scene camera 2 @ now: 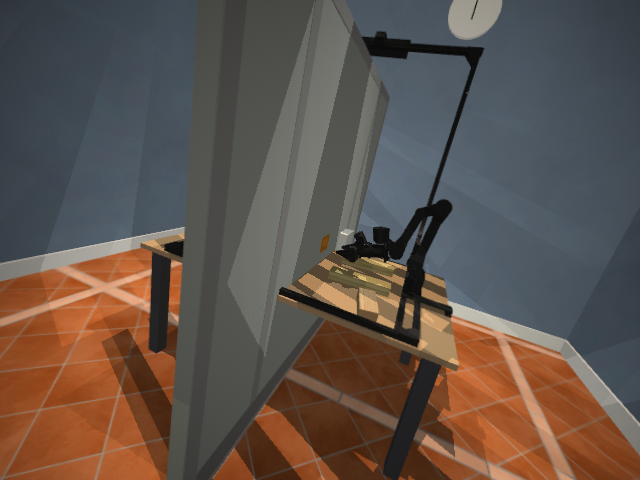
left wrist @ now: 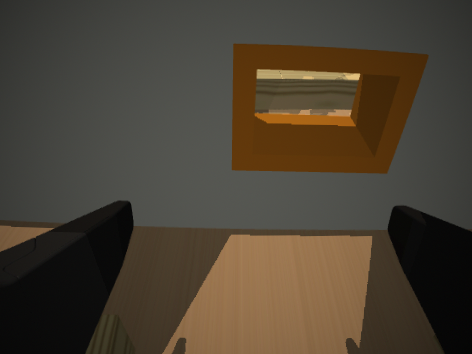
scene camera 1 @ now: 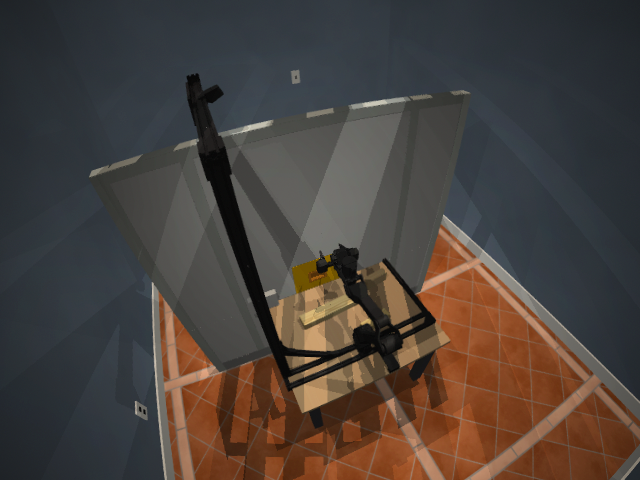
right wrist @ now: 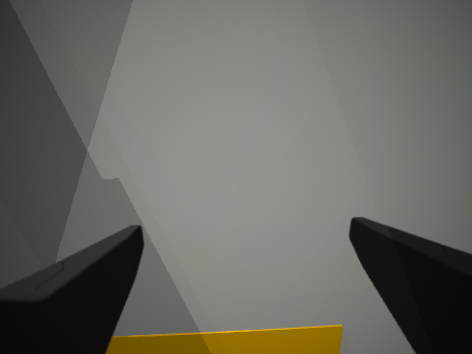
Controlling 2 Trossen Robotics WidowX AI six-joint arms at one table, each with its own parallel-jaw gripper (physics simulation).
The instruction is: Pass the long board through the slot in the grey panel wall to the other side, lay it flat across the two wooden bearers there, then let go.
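Frame: origin at the left arm's base, x ahead, y left, z up, level; millimetres.
Seen in the pictures: left gripper, fingertip midpoint: [scene camera 2: 338, 249] [left wrist: 263, 216]; right gripper, fingertip midpoint: [scene camera 1: 329, 247] [right wrist: 248, 231]; left arm's base at its link origin: [scene camera 2: 412, 290]; right arm's base at its link origin: [scene camera 1: 363, 347].
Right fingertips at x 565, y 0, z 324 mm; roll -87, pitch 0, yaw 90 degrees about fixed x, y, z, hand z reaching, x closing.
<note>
Offsets run from my right fingertips to a thing's middle. "pt": to the spot under its first point.
The long board @[dx +97, dy -48, dz -324 mm] [scene camera 1: 317, 315] lies on the table on the right arm's side, roughly parallel to the grey panel wall [scene camera 1: 330, 206] [scene camera 2: 248, 155]. Wood, apparently this board [left wrist: 305, 95], shows through the orange-framed slot @[pt dx -91, dy -37, dz -276 mm] [scene camera 1: 317, 276] [scene camera 2: 324, 243] [left wrist: 244, 110]. The two wooden bearers @[pt dx -436, dy +108, dz -310 mm] [scene camera 2: 379, 286] @[dx -339, dy -148, dz -324 mm] [scene camera 2: 382, 267] lie on the left arm's table; an end of one bearer @[pt dx -230, dy +62, dz -305 mm] [left wrist: 111, 332] shows in the left wrist view. My left gripper [scene camera 2: 342, 254] [left wrist: 263, 216] is open and empty, low over the table, facing the panel below the slot. My right gripper [scene camera 1: 342, 248] [right wrist: 248, 231] is open and empty, facing the panel above the yellow plate [scene camera 1: 300, 276] [right wrist: 275, 340].
A white box [scene camera 1: 271, 298] [scene camera 2: 346, 236] sits at the panel. A paler rectangular piece or lit patch @[pt dx -428, dy +299, dz -305 mm] [scene camera 2: 368, 304] shows beside the near bearer. Black frame bars [scene camera 1: 408, 291] [scene camera 2: 351, 317] border both tables. A tall black post [scene camera 1: 242, 242] [scene camera 2: 451, 139] rises on each side.
</note>
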